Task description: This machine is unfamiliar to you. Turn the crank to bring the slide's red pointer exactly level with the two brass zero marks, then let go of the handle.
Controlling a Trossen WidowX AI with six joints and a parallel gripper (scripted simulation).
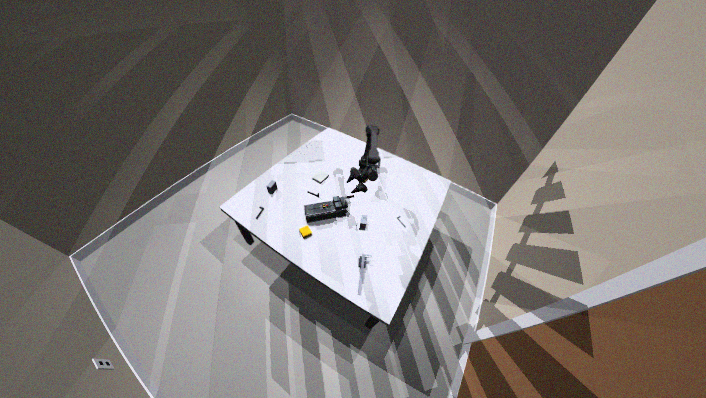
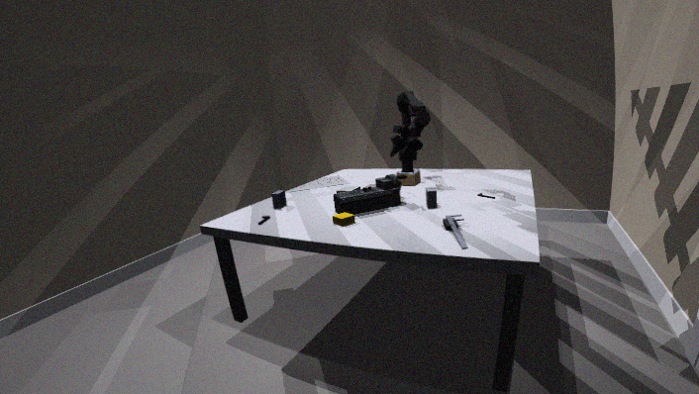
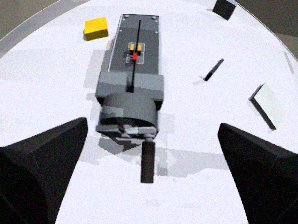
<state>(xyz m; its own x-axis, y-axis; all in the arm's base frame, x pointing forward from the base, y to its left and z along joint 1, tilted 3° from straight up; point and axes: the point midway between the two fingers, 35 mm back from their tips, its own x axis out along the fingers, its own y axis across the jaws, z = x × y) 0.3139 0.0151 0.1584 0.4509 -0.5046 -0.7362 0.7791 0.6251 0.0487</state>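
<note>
Right now my gripper tip is 9 cm above the dark crank handle, 1 cm to the right of it and 1 cm past it. From my gripper tip the other things lie so: yellow block: 30 cm ahead, 18 cm below, 15 cm to the right; then red pointer: 11 cm below, 11 cm ahead, 10 cm to the right.
</note>
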